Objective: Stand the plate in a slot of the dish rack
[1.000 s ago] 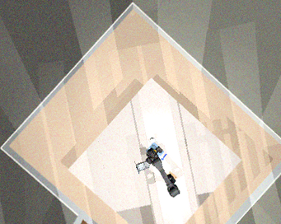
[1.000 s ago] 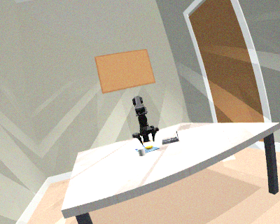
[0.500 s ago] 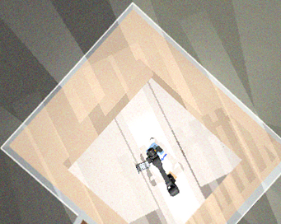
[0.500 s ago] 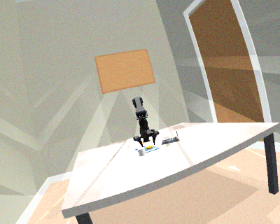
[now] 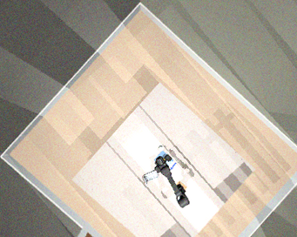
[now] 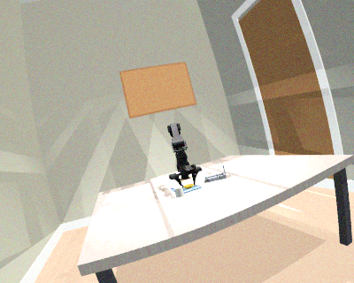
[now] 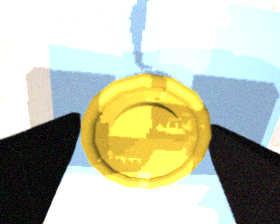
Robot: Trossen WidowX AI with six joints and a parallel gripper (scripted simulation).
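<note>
The light blue mat lies 2 cm to the right of my gripper tip, 1 cm below it and 1 cm behind it. Round my gripper tip: cup 11 cm ahead, 7 cm to the right, 2 cm above; then grey dish rack 18 cm to the left, 5 cm behind, 1 cm above; then yellow plate 1 cm above.
</note>
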